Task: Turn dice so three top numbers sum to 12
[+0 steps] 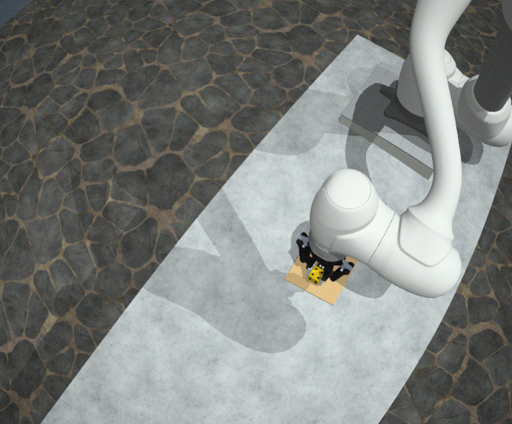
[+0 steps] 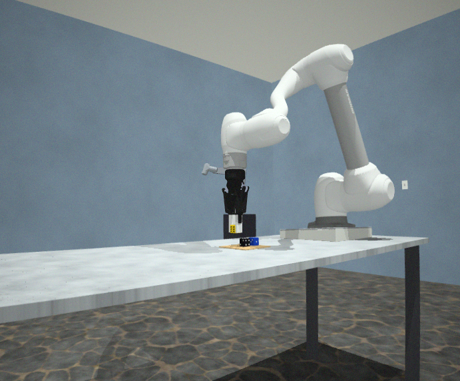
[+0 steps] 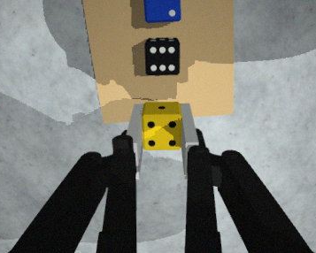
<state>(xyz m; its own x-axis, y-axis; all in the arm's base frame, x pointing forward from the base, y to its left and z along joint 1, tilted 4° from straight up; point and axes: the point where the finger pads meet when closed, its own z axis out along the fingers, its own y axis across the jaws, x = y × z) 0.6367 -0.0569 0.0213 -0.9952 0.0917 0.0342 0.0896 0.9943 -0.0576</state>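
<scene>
Now: hand 7 cm above the black die and 5 cm past it. Also, from my hand: blue die (9 cm behind, 7 cm below, 1 cm to the left); tan mat (9 cm below, 4 cm behind); yellow die (2 cm below).
</scene>
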